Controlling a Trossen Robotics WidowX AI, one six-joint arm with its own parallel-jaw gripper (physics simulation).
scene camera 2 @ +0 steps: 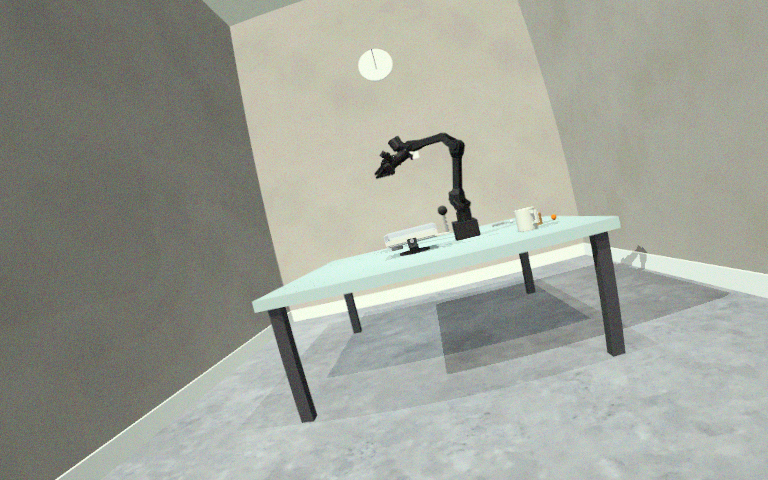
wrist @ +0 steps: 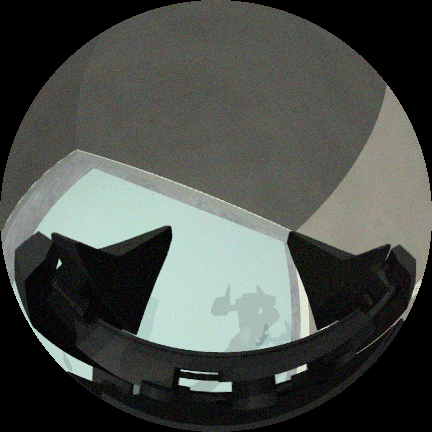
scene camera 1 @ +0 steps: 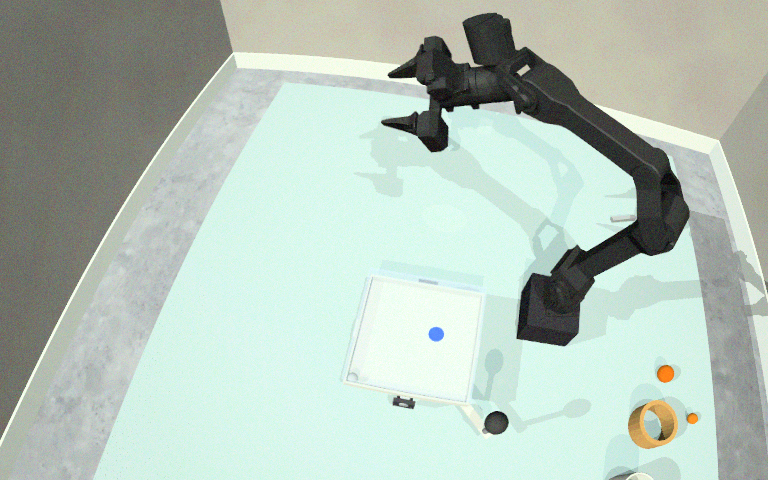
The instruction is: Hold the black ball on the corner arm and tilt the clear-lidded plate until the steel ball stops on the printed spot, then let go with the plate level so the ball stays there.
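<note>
The white plate (scene camera 1: pixel 416 362) (scene camera 2: pixel 412 235) with a clear lid stands on its black stand, tilted. The printed blue spot (scene camera 1: pixel 436 333) lies right of the plate's middle in scene camera 1. The steel ball (scene camera 1: pixel 352 376) rests in the plate's lower left corner in that view, away from the spot. The black ball (scene camera 1: pixel 496 422) (scene camera 2: pixel 442 210) sits at the end of the pale corner arm (scene camera 1: pixel 473 419), at the lower right corner. My gripper (scene camera 1: pixel 385 98) (scene camera 2: pixel 376 174) (wrist: pixel 232 235) is wide open and empty, high above the table and far from the black ball. The plate does not show clearly in the wrist view.
Right of the plate stands the robot base (scene camera 1: pixel 548 311) (scene camera 2: pixel 466 228). Further right are a large orange ball (scene camera 1: pixel 665 373), a small orange ball (scene camera 1: pixel 692 418), a wooden ring (scene camera 1: pixel 637 433) and a white mug (scene camera 1: pixel 640 476) (scene camera 2: pixel 525 219). A small pale bar (scene camera 1: pixel 622 218) lies behind the base.
</note>
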